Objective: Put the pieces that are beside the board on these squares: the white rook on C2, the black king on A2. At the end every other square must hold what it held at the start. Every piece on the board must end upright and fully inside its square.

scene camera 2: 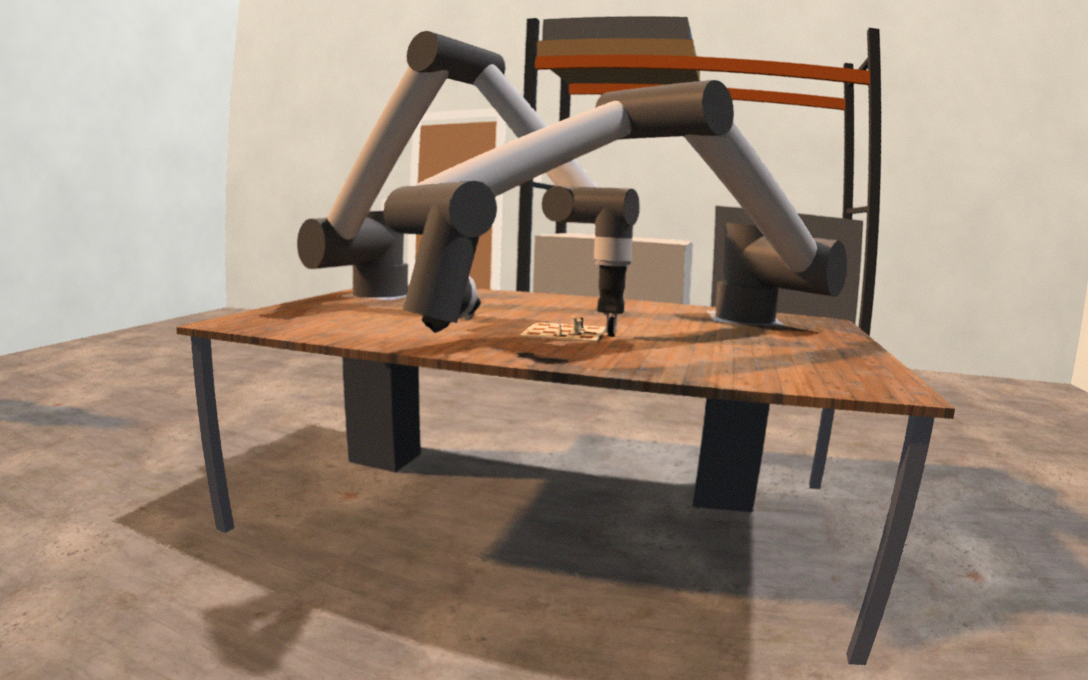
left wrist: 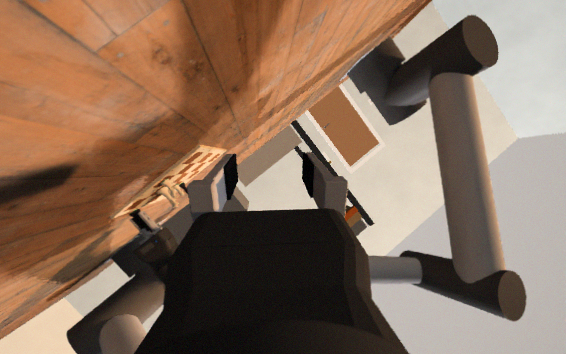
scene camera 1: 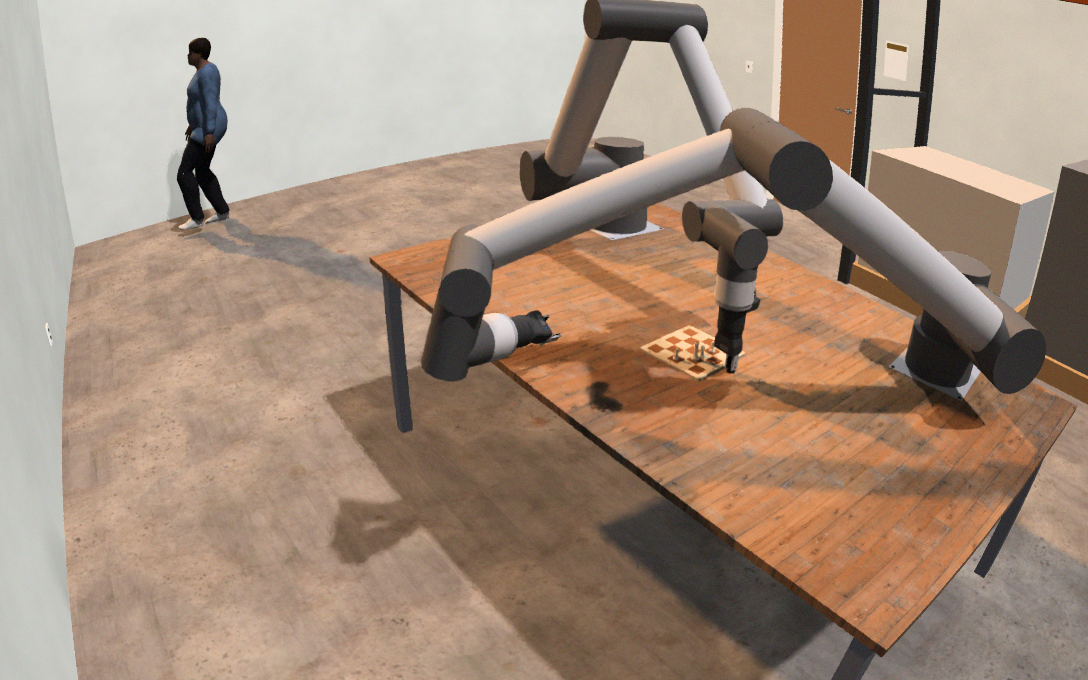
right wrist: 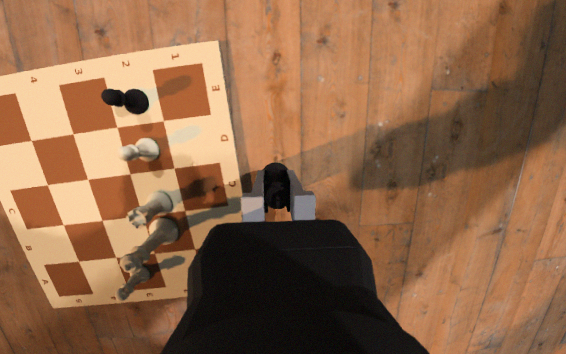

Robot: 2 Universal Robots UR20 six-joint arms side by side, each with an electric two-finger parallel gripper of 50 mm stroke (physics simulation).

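Where they show: left gripper, fingertip midpoint: (left wrist: pixel 270 166) (scene camera 1: pixel 552 327); right gripper, fingertip midpoint: (scene camera 2: pixel 611 332) (left wrist: pixel 136 215) (scene camera 1: pixel 730 368) (right wrist: pixel 275 182); left arm's base, origin of the base link: (scene camera 2: pixel 745 318) (left wrist: pixel 136 239) (scene camera 1: pixel 937 368); right arm's base, origin of the base link: (scene camera 2: pixel 380 294) (left wrist: pixel 367 56) (scene camera 1: pixel 616 224).
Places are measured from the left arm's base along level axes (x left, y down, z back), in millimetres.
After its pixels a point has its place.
My right gripper (right wrist: pixel 275 182) @[x -491, y -10, z -556 mm] (scene camera 1: pixel 730 363) @[x -491, y -10, z -556 mm] (scene camera 2: pixel 611 325) @[x -491, y -10, z -556 mm] is shut on the black king (right wrist: pixel 276 190) @[x -491, y -56, z -548 mm], low over the table beside the board's row-1 edge; whether its base touches the table is hidden. The white rook (right wrist: pixel 159 201) @[x -587, y -15, z -555 mm] stands upright on C2 of the board (right wrist: pixel 220 107) @[x -525, y -6, z -490 mm] (scene camera 1: pixel 649 348) @[x -721, y -6, z -636 mm] (left wrist: pixel 214 149) @[x -738, y -6, z -554 mm]. In the right wrist view the light A2 square shows no piece and is partly hidden by the gripper body. My left gripper (left wrist: pixel 270 166) @[x -840, y -109, z -892 mm] (scene camera 1: pixel 555 327) @[x -840, y -109, z -892 mm] is open and empty, turned sideways, away from the board.
A black pawn (right wrist: pixel 136 101) @[x -583, y -15, z -477 mm] stands on E2 and a white pawn (right wrist: pixel 148 149) @[x -584, y -15, z -512 mm] on D2. A tall white piece (right wrist: pixel 164 231) @[x -591, y -16, z -581 mm] stands on B2, close to the rook. A slender white piece (right wrist: pixel 140 272) @[x -628, y -12, z -620 mm] stands on A3. The left arm reaches across in front of the right arm.
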